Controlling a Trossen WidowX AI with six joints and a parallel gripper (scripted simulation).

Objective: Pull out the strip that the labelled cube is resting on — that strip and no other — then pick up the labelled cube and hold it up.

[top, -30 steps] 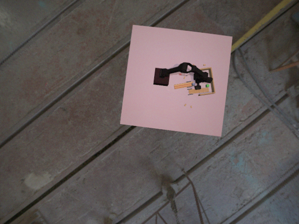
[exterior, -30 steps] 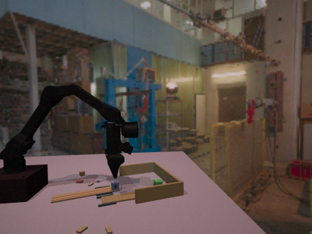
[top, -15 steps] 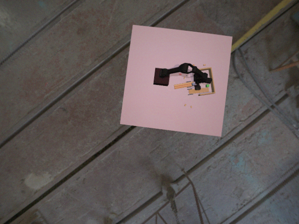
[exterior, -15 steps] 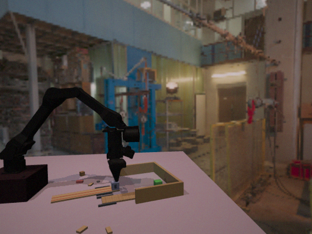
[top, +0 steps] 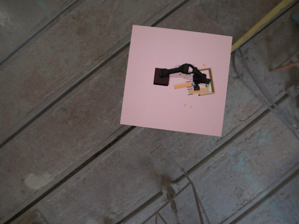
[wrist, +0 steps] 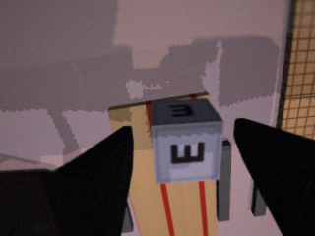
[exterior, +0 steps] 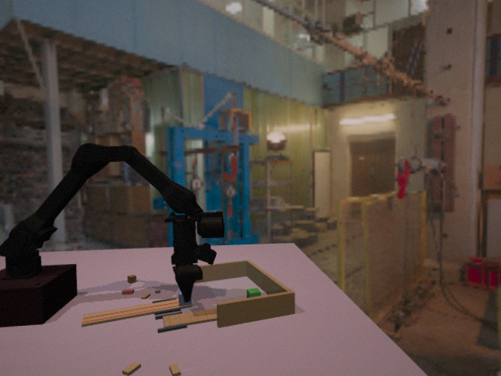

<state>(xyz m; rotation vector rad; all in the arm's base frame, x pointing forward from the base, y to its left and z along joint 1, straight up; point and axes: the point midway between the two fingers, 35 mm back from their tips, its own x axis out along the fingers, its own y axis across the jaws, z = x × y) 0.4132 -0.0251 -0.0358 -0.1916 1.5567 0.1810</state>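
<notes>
My gripper tip is 100 mm to the right of the grey disc, 100 mm past it and 20 mm above it. Round my gripper tip: labelled grey cube: right at my gripper tip; red chip: 180 mm behind, 100 mm to the left, 10 mm below.
</notes>
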